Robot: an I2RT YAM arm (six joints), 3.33 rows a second.
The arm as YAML. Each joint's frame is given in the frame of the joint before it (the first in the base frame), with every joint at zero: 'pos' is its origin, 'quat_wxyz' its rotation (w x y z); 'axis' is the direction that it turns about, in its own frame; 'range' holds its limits. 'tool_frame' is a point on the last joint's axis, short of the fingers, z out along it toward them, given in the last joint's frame.
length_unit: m
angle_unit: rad
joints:
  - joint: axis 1
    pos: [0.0, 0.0, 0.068]
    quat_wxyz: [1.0, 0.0, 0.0, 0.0]
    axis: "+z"
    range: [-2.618, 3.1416]
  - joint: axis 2
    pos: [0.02, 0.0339, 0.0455]
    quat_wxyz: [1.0, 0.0, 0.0, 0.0]
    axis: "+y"
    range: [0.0, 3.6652]
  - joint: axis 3
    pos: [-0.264, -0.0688, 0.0]
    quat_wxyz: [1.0, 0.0, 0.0, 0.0]
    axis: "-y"
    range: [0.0, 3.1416]
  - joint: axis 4
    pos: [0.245, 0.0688, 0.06]
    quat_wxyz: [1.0, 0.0, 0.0, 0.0]
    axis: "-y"
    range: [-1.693, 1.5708]
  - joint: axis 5
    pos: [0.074, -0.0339, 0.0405]
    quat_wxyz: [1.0, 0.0, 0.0, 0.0]
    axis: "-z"
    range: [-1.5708, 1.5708]
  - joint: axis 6
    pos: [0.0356, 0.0, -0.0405]
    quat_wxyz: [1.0, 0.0, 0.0, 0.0]
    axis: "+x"
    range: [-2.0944, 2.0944]
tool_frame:
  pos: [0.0, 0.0, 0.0]
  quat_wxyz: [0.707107, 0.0, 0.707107, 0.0]
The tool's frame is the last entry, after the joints.
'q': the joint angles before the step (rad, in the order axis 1, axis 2, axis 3, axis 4, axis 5, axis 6). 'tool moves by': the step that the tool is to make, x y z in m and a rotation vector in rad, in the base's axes. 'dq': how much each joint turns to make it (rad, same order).
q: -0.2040 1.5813 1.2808 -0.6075 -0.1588 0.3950
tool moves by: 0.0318 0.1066 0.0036 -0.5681 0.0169 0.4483
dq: 0.3408 0.1025 0.1181 -0.0002 0.3753 -0.4393
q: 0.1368 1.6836 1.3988 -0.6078 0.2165 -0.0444
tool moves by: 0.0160 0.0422 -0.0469 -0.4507 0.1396 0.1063
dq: 0.1303 0.1590 0.0218 -0.0014 0.3524 -0.2351
